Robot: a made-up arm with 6 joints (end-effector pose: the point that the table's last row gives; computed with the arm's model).
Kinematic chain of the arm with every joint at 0, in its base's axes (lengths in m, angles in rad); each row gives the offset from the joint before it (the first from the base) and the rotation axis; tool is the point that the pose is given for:
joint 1: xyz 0 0 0.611 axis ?
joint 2: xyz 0.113 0 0 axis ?
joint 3: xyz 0 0 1.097 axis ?
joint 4: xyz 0 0 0.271 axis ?
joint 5: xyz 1.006 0 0 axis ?
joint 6: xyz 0.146 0 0 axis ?
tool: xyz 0 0 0
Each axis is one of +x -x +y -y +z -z.
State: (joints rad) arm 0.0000 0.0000 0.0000 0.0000 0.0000 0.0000
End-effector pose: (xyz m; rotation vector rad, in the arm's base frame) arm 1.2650 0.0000 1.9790 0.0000 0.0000 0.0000
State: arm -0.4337 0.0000 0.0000 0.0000 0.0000 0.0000
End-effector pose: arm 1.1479 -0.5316 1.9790 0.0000 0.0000 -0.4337
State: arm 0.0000 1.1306 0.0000 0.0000 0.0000 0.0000
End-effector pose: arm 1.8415 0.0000 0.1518 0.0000 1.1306 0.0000
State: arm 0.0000 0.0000 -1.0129 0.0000 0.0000 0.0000
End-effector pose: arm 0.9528 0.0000 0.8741 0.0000 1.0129 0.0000
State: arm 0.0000 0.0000 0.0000 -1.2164 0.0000 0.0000
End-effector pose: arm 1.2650 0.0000 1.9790 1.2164 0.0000 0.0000
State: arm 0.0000 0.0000 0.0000 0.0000 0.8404 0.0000
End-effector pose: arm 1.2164 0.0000 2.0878 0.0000 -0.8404 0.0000
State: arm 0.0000 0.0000 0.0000 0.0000 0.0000 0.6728
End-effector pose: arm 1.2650 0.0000 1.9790 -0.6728 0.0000 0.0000
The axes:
joint 1: +z
joint 2: +y
joint 3: -y
joint 4: -x
joint 5: -y
joint 6: -x

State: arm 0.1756 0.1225 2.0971 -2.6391 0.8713 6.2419
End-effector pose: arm -0.3296 -0.1131 2.6433 -2.6062 0.5011 -1.5840
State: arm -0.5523 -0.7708 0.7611 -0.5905 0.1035 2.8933
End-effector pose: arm -0.7619 0.4597 2.5593 -1.9850 -0.2815 -2.1372
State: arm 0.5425 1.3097 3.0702 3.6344 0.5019 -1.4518
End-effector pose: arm 0.6626 0.3606 1.9684 -1.3416 -0.8918 -1.0139
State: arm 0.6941 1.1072 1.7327 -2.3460 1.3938 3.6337
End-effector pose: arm 1.4729 1.0923 1.8438 -1.1211 0.5370 0.0959
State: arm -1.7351 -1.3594 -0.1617 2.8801 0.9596 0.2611
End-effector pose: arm 0.1462 0.6926 1.9127 2.0515 -1.9801 0.0981
